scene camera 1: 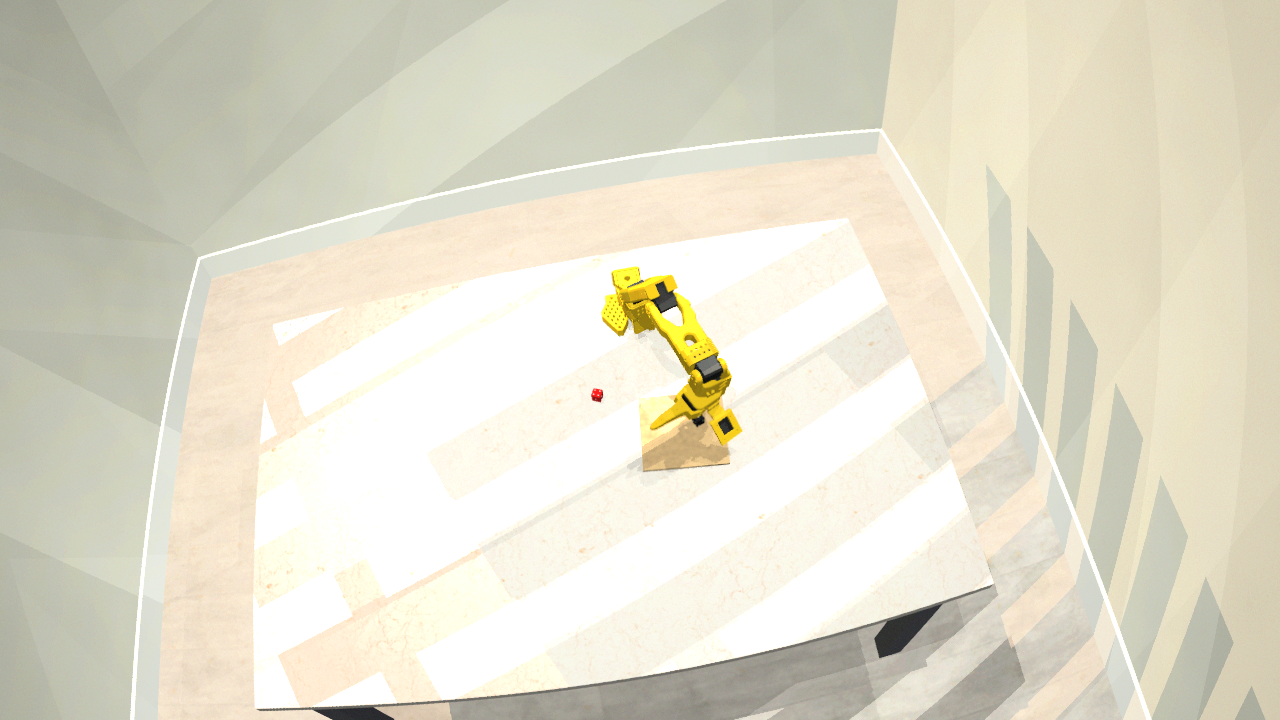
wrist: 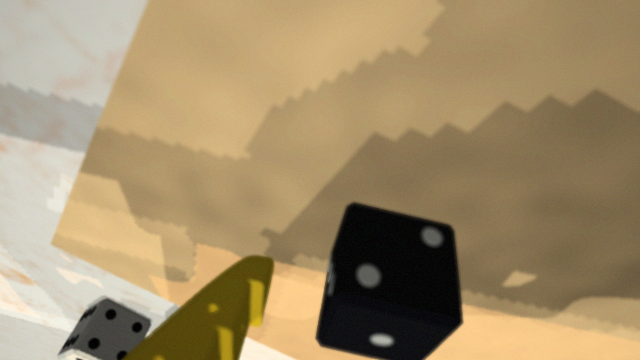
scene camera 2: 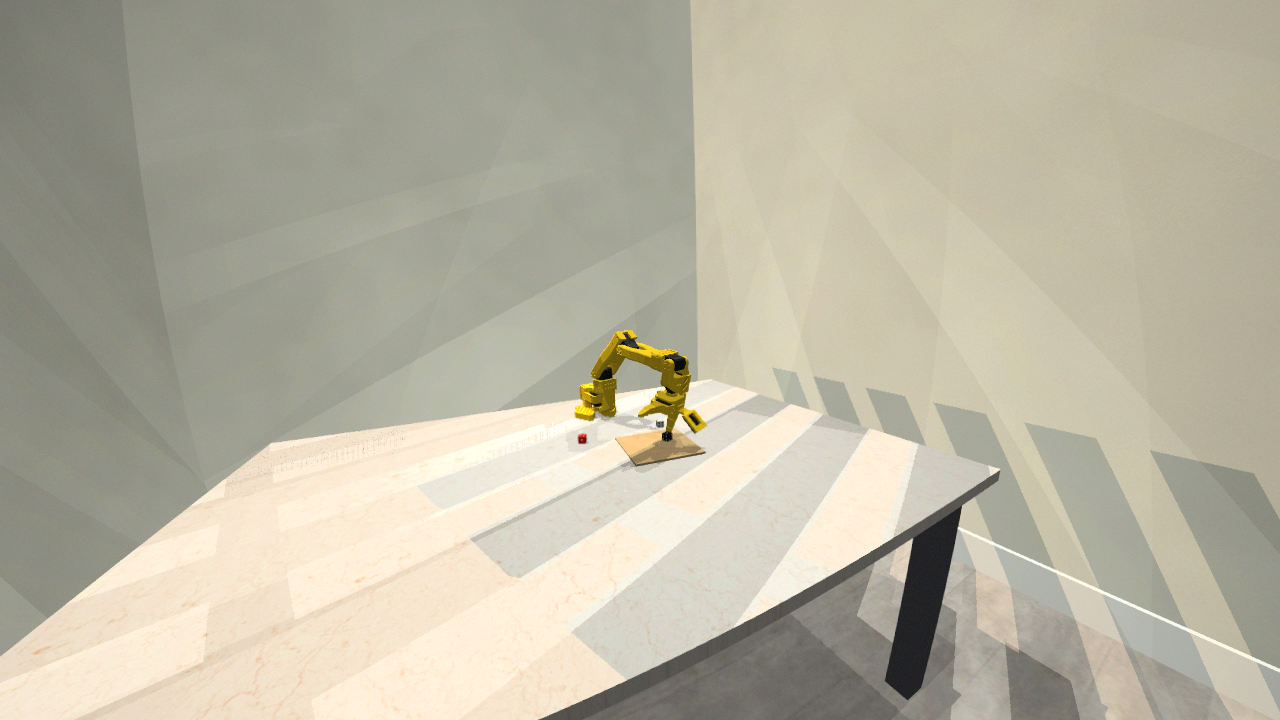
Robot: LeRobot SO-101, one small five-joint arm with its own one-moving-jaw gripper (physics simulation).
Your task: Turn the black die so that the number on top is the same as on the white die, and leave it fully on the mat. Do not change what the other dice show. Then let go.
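Places are measured from the arm's base along level axes (x ahead, y left, z up), in centimetres.
Pixels of known places: hand, tool point: (scene camera 1: 702,409) (wrist: 269,283) (scene camera 2: 667,434); arm's base, link origin: (scene camera 1: 634,322) (scene camera 2: 598,416).
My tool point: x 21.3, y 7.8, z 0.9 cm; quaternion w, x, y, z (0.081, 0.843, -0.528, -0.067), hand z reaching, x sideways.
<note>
For each thing: its top centre in the pictures, then the offset to it from my tool point. Level surfaces: height alone.
- black die, top centre: (wrist: 381,339) (scene camera 1: 698,416) (scene camera 2: 667,432) dx +1.9, dy -1.1, dz +1.2 cm
- tan mat, top centre: (wrist: 554,283) (scene camera 1: 683,429) (scene camera 2: 658,444) dx +2.9, dy -3.8, dz -0.5 cm
- white die, top centre: (scene camera 2: 659,419) dx -6.9, dy +2.1, dz +0.8 cm
- red die, top centre: (scene camera 1: 596,392) (scene camera 2: 582,435) dx -6.6, dy -16.6, dz +0.8 cm
- table, surface height: dz -0.8 cm
The black die (scene camera 1: 699,420) (scene camera 2: 666,437) (wrist: 390,285) rests on the tan mat (scene camera 1: 684,458) (scene camera 2: 640,448) (wrist: 200,60). In the wrist view its upper face shows two pips and its near face one. The white die (scene camera 2: 659,423) (wrist: 112,327) is off the mat, beyond its edge; its upper face shows four pips, partly covered by the jaw. It does not show in scene camera 1. My gripper (scene camera 1: 676,420) (scene camera 2: 655,423) is fully open and empty, low over the mat. In the wrist view one notched jaw (wrist: 225,310) shows, left of the black die and apart from it.
A red die (scene camera 1: 597,394) (scene camera 2: 581,438) lies on the table (scene camera 1: 537,537) (scene camera 2: 429,573), to the left of the mat in both scene views. The arm's yellow base (scene camera 1: 631,308) (scene camera 2: 604,396) stands behind it. Striped light and shadows cross the table and mat.
</note>
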